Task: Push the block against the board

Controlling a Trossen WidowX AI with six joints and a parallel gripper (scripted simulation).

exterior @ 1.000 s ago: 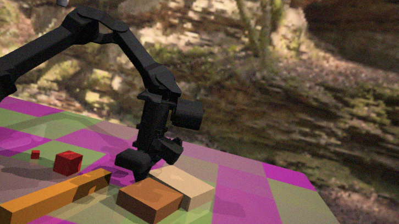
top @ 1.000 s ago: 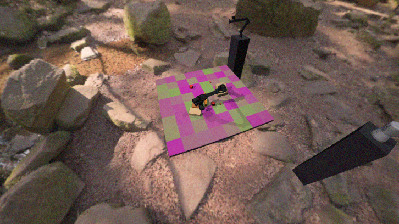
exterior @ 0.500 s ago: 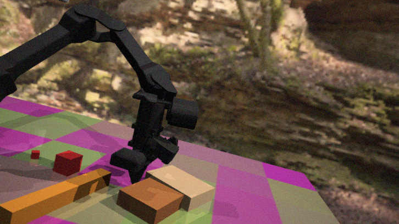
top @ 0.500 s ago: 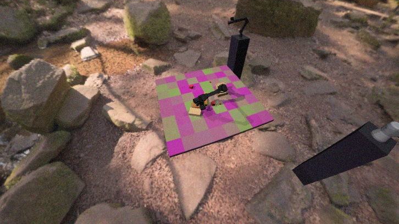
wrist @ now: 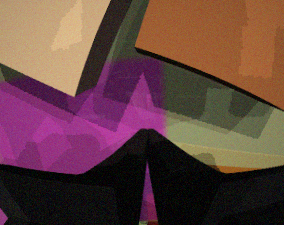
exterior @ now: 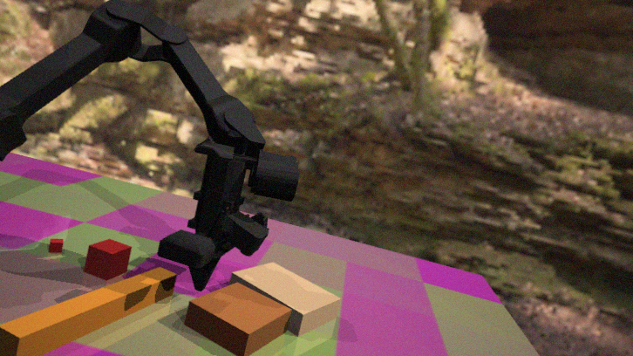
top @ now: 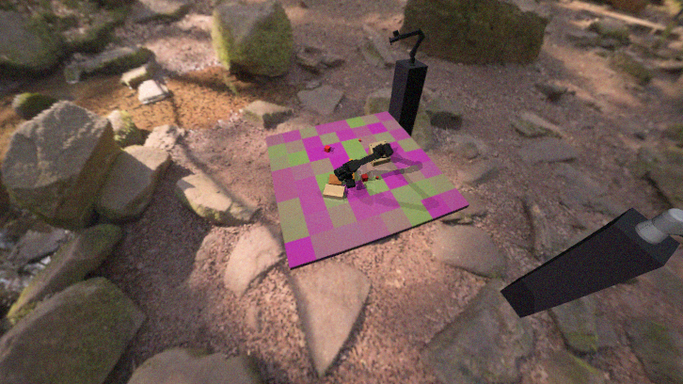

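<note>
Right now my gripper tip is 70 mm to the left of the square block, 70 mm short of it and 10 mm below it. From my gripper tip the other things lie so: orange board: 120 mm to the right, 80 mm behind, 10 mm above; tan rectangular block: 120 mm ahead, 30 mm to the left, 10 mm above.
</note>
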